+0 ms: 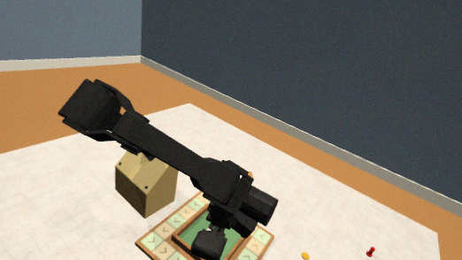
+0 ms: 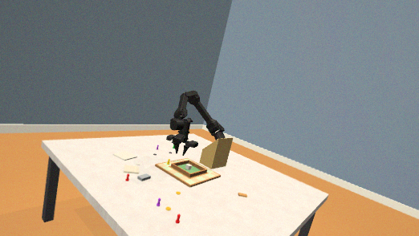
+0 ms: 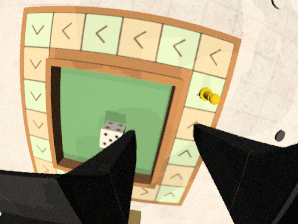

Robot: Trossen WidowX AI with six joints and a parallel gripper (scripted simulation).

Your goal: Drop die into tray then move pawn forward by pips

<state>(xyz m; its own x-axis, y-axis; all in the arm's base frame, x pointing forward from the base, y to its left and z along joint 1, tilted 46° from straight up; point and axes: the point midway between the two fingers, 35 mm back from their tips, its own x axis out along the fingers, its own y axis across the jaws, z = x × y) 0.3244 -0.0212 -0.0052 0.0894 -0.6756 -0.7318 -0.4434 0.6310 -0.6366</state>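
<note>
Now: the yellow pawn 3 cm ahead of my gripper tip, 5 cm to the right of it and 6 cm below it. The rest, counted from my gripper tip: white die: 6 cm behind, 4 cm to the left, 6 cm below; green dice tray: 5 cm behind, 5 cm to the left, 8 cm below; grey block: 25 cm ahead, 7 cm to the left, 8 cm below.
</note>
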